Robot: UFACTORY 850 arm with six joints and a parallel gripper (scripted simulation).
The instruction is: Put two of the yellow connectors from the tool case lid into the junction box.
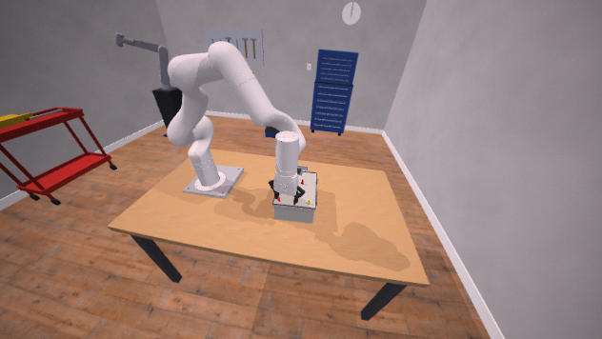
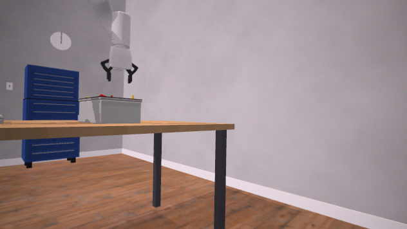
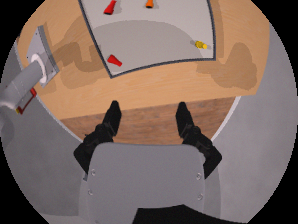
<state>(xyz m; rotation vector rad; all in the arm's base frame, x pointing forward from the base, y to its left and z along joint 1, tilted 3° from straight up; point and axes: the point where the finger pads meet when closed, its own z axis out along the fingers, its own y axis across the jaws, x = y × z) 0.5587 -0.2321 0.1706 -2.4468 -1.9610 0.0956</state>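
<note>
My gripper is now 80 mm above the red connector, 60 mm to the right of it and 50 mm past it. Also, from my hand: grey tool case 180 mm to the left, 120 mm below, 30 mm ahead.
</note>
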